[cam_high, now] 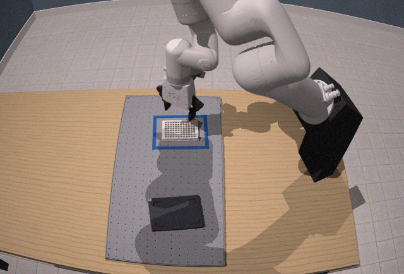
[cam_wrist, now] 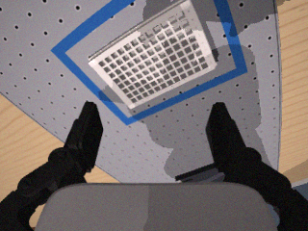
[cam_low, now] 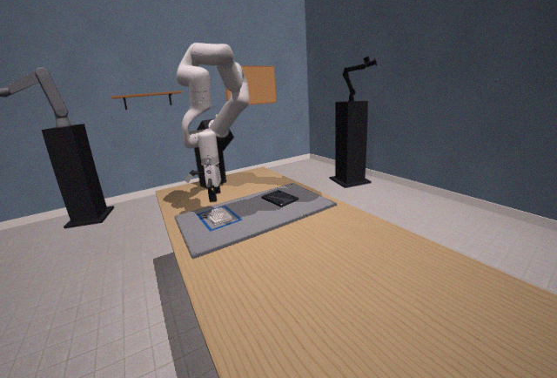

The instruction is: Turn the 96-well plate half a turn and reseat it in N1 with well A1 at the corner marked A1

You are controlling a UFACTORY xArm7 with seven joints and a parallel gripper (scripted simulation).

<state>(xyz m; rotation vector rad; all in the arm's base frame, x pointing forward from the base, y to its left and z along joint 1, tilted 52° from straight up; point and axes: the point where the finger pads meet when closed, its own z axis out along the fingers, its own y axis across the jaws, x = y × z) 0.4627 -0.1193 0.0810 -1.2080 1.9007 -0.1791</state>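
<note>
Now: hand 10 cm above the white 96-well plate. From my hand the other things lie so: dark plate nest N1: 32 cm to the left, 10 cm below, 8 cm behind.
</note>
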